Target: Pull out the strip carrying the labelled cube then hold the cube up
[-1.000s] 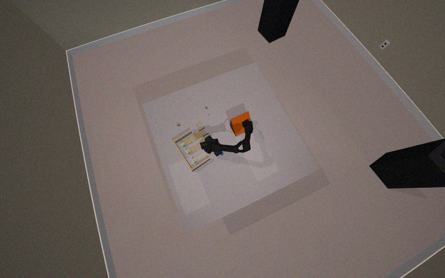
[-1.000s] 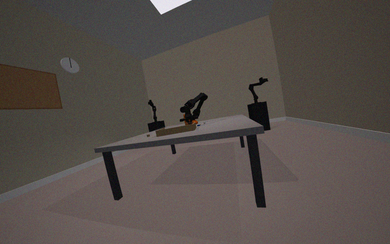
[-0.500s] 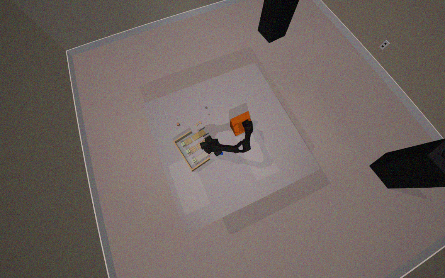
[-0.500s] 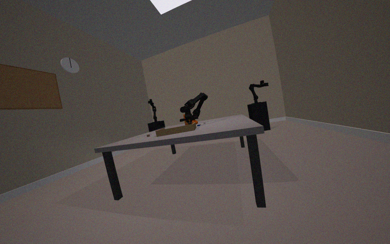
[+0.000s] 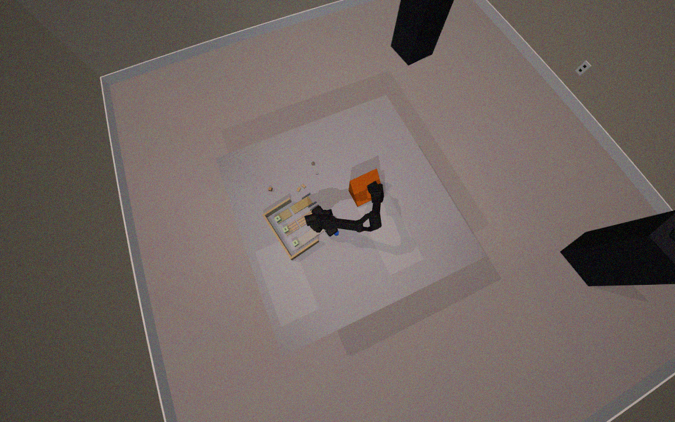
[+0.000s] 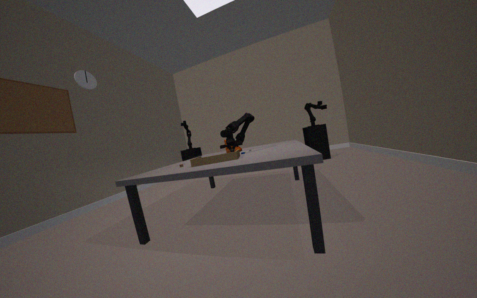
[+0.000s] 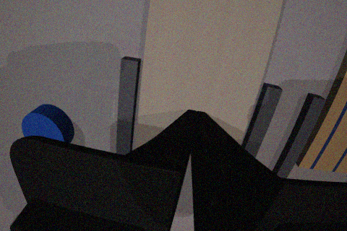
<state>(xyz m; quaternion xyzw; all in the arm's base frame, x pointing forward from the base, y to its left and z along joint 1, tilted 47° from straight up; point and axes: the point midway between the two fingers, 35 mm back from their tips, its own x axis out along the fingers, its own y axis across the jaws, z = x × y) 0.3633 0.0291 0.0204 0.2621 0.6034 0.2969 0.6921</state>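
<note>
Now: the blue disc 8 cm to the left of my gripper tip and 3 cm behind it.
</note>
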